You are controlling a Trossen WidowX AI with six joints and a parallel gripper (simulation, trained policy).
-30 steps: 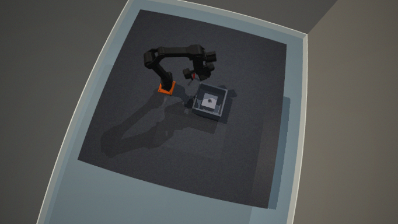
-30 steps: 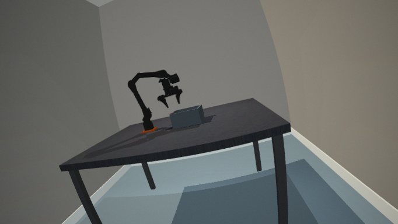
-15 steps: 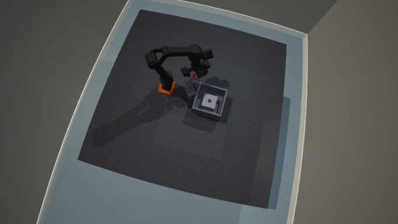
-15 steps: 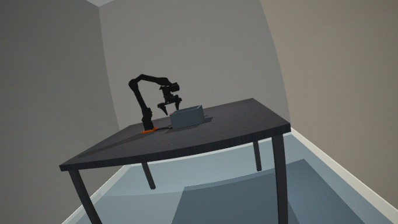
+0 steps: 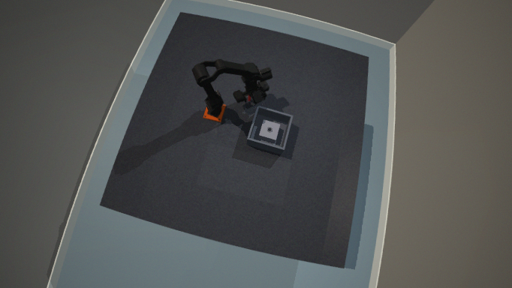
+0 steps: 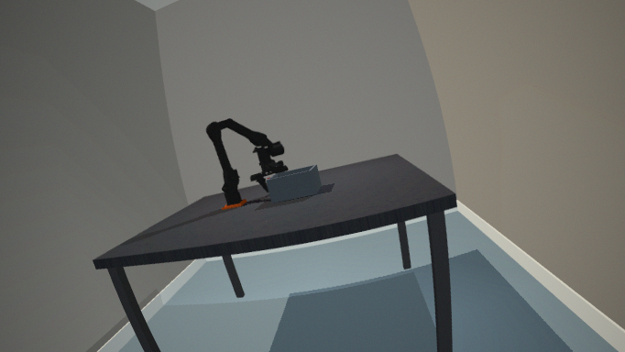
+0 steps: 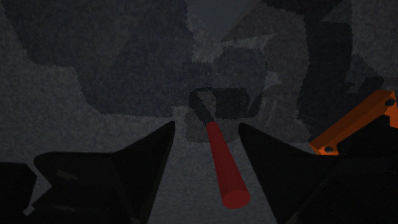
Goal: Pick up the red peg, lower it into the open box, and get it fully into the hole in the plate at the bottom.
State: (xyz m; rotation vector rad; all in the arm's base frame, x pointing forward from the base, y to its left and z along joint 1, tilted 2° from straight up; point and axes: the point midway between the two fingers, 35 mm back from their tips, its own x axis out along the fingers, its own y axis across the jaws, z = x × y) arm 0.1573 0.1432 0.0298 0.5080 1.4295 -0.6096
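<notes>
My gripper tip is 1 cm past the red peg and 3 cm below it. From my gripper tip the other things lie so: grey box 16 cm ahead, 14 cm to the right, 1 cm above; plate 16 cm ahead, 14 cm to the right, 3 cm above.
</notes>
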